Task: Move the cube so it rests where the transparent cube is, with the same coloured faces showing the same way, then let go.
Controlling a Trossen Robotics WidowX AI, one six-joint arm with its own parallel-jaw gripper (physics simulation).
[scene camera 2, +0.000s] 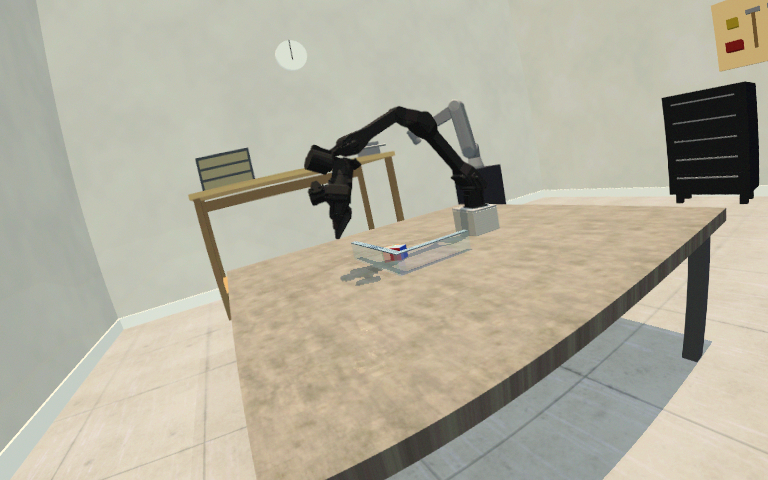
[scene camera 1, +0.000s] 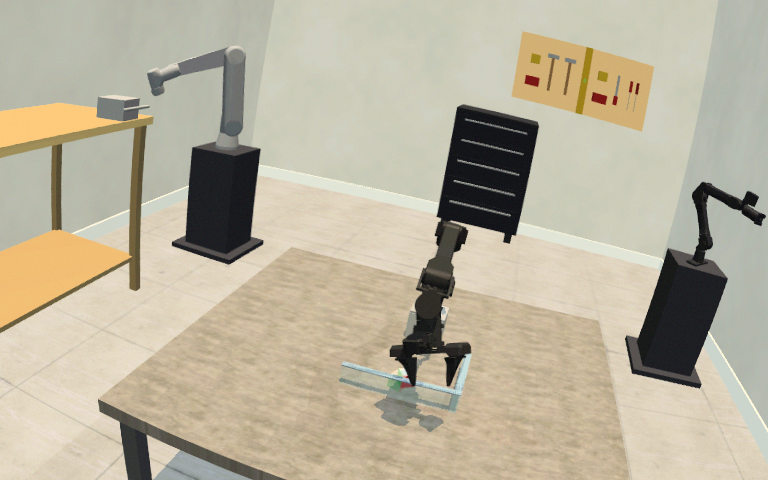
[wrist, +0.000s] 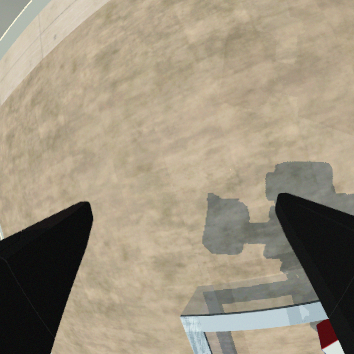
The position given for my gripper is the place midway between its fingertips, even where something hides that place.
Note:
My gripper (scene camera 1: 430, 386) is open, holding nothing. Further things: an L-shaped glass wall (scene camera 1: 429, 395).
My gripper also shows in scene camera 2 (scene camera 2: 336, 234) and in the wrist view (wrist: 185, 206). The L-shaped glass wall also shows in scene camera 2 (scene camera 2: 406, 261) and in the wrist view (wrist: 288, 298).

